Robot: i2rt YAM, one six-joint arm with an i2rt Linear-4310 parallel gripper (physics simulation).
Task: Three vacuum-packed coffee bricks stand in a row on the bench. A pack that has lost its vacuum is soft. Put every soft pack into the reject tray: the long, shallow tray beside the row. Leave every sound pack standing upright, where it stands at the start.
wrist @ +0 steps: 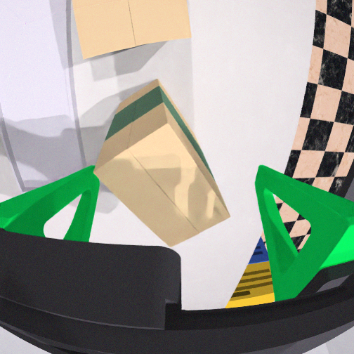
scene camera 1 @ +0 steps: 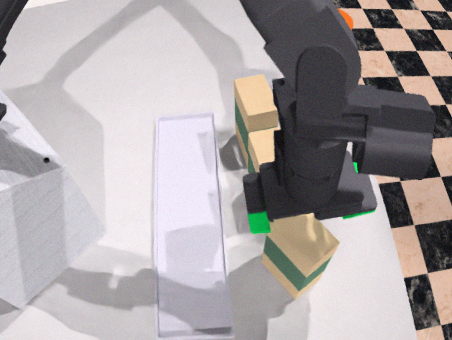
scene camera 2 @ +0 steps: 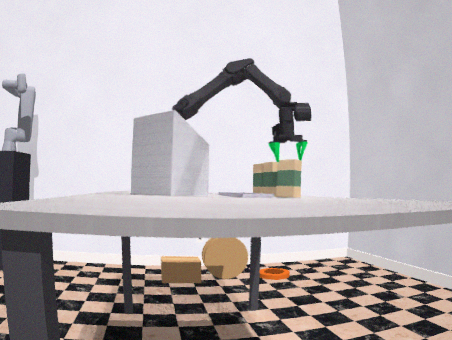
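Pixels of known places: gripper, fingertip midpoint: (scene camera 1: 306, 221) (scene camera 2: 289, 161); arm's base at its link origin: (scene camera 2: 171, 131).
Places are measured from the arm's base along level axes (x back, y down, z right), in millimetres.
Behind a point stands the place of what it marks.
Three tan coffee packs with green bands stand upright in a row. The near pack (scene camera 1: 300, 250) @[z 72, x -450, y 105 mm] (scene camera 2: 289, 178) @[z 78, x -447, y 176 mm] (wrist: 162, 175) is turned at an angle to the others. The middle pack (scene camera 1: 262, 148) @[z -78, x -400, y 107 mm] (scene camera 2: 270, 177) @[z -45, x -399, y 170 mm] (wrist: 131, 22) is partly hidden by the arm in scene camera 1. The far pack (scene camera 1: 254, 97) @[z -175, x -387, y 107 mm] (scene camera 2: 257, 179) @[z -172, x -367, y 175 mm] stands behind it. Which are soft cannot be told by sight. The long, shallow reject tray (scene camera 1: 185, 160) @[z -148, x -268, y 243 mm] (wrist: 37, 60) lies left of the row with no pack in it. My gripper (scene camera 2: 289, 159) @[z 30, x -458, y 109 mm] (wrist: 176, 174) is open, pointing down, its fingertips about at the near pack's top.
A large grey block (scene camera 1: 55, 240) @[z 57, x -104, y 164 mm] (scene camera 2: 155, 155) @[z 101, x 44, y 105 mm] stands on the bench left of the tray. The bench's right edge (scene camera 1: 395, 260) @[z 30, x -627, y 247 mm] runs close beside the row, with checkered floor beyond. A blue and yellow label (wrist: 255, 280) shows near the right finger in the wrist view.
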